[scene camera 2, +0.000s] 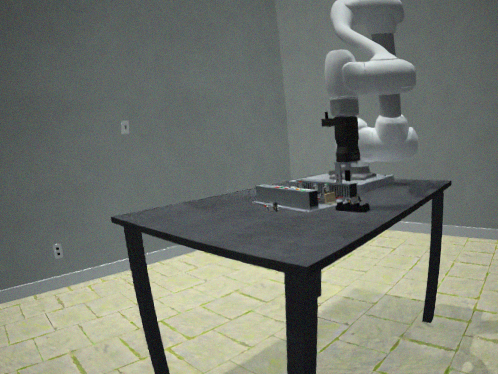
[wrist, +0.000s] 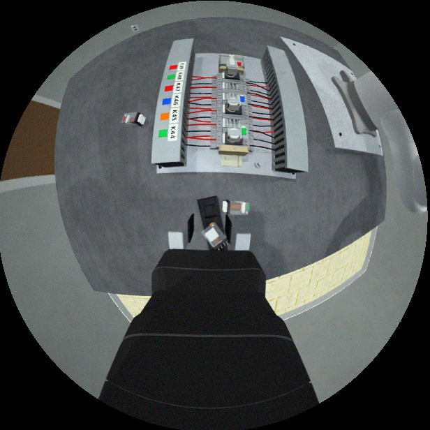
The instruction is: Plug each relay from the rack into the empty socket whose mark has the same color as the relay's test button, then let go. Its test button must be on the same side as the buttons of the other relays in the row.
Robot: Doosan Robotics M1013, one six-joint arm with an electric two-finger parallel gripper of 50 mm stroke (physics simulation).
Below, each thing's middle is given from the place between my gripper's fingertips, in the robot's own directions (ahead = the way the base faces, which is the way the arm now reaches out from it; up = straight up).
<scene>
The panel (wrist: 198,159) lies 10 cm behind my hand, 21 cm to the right of it and 9 cm below it.
</scene>
